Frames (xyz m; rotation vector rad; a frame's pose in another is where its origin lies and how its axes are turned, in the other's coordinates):
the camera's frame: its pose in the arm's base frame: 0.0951 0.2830 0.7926 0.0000 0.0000 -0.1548
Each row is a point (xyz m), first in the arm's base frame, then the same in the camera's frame.
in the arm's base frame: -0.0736 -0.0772 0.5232
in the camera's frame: -0.1111 -0.3819 -0.2694
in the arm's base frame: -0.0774 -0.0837 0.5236
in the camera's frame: -0.1139 -0.3889 -0.2690
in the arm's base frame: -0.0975 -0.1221 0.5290
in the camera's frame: -0.1278 -0.4300 -0.2636
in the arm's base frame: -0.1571 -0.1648 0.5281
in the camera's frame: -0.1801 -0.4813 -0.2645
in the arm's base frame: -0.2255 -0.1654 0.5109
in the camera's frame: -0.2476 -0.4925 -0.2817
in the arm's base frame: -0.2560 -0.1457 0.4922
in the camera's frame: -0.2808 -0.4777 -0.3004
